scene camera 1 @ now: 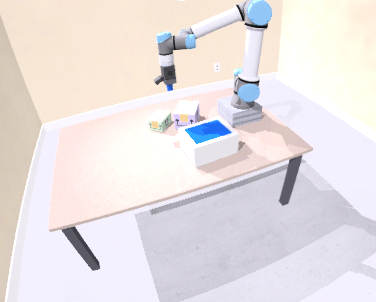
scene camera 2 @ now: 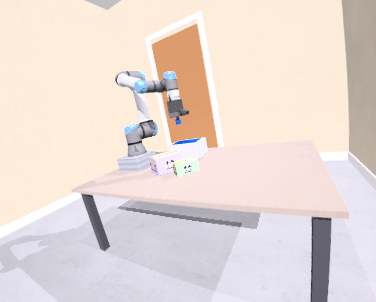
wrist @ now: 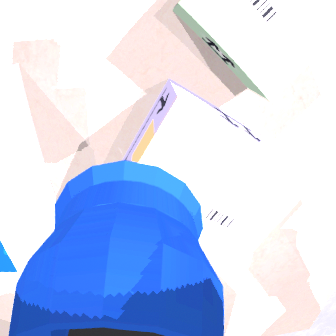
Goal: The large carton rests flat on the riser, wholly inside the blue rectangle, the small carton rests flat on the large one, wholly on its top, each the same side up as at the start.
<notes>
My suction cup holds nothing. The cup hangs 27 cm from the middle of a large lilac carton, above it. A small pale green carton rests on the table.
</notes>
